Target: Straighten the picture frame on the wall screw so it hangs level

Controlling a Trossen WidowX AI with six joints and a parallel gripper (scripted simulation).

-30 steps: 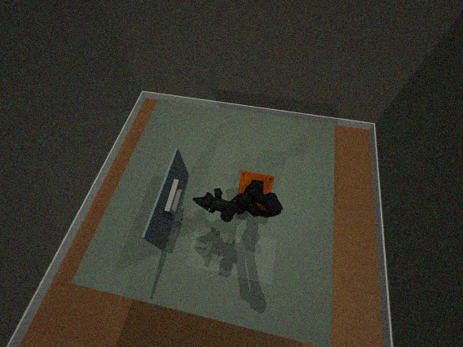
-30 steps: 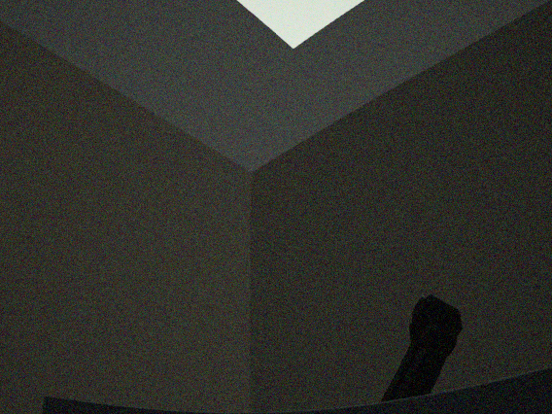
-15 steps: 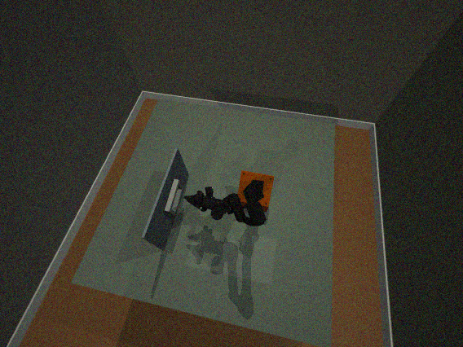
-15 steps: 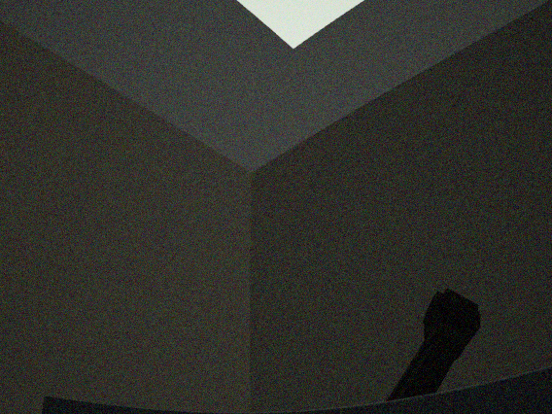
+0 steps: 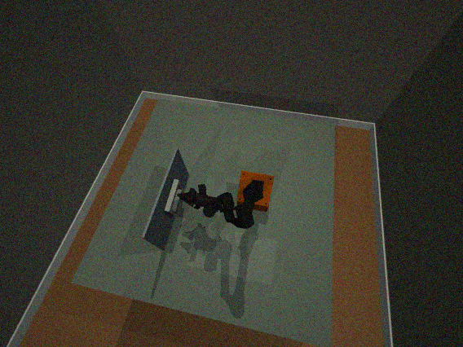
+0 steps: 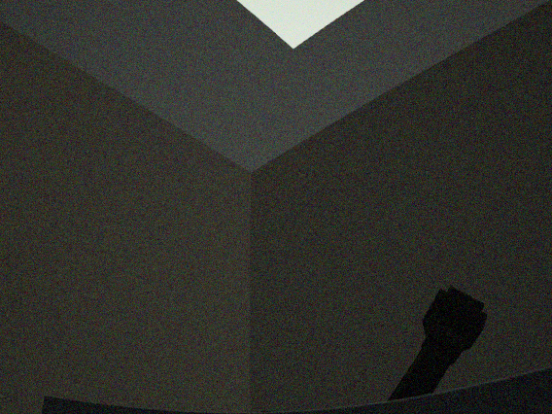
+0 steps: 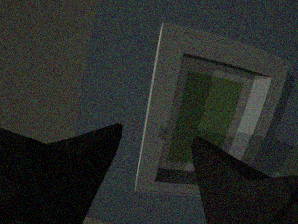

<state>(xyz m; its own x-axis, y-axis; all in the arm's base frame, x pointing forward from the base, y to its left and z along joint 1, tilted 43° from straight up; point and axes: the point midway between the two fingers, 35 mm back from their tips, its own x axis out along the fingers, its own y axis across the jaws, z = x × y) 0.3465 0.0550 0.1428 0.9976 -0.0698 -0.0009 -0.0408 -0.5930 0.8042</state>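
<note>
Now: the picture frame 40 mm ahead of my gripper tip, 10 mm to the right of it and 50 mm below it. From my gripper tip the other things lie so: wall panel 60 mm ahead, 10 mm to the left, 60 mm below.
</note>
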